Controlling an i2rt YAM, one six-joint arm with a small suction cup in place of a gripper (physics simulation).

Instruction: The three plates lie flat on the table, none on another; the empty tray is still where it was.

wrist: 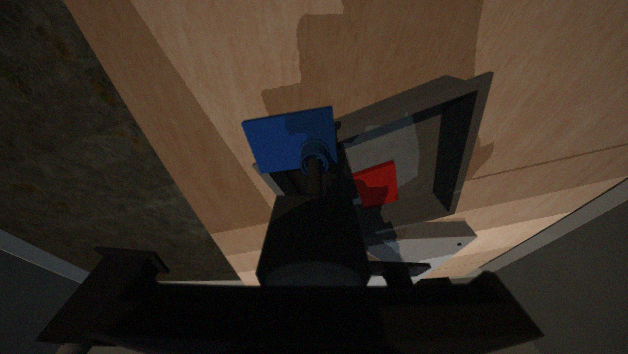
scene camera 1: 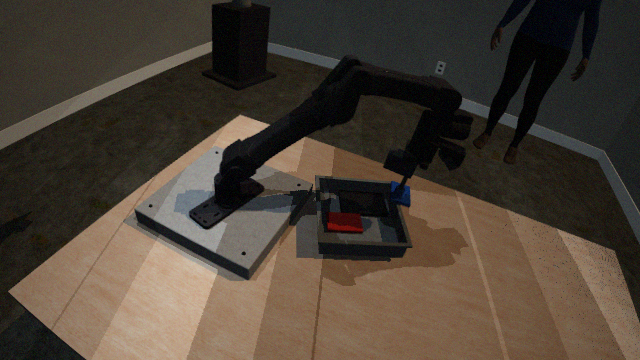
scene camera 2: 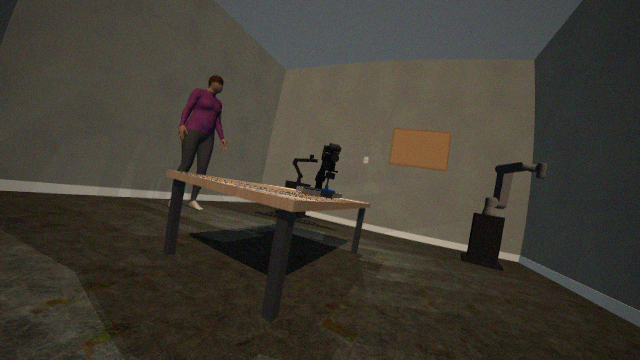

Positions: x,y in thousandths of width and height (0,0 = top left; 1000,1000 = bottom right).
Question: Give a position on my suction cup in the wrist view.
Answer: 498,414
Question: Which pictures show the red plate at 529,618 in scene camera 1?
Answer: The wrist view and scene camera 1 only.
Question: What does the red plate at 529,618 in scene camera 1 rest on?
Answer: A grey tray.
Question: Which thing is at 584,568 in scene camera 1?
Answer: A black plate.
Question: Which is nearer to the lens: the black plate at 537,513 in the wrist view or the blue plate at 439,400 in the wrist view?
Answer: The blue plate.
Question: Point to my suction cup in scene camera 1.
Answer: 623,540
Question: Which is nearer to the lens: the blue plate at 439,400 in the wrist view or the grey tray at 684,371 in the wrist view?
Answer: The blue plate.
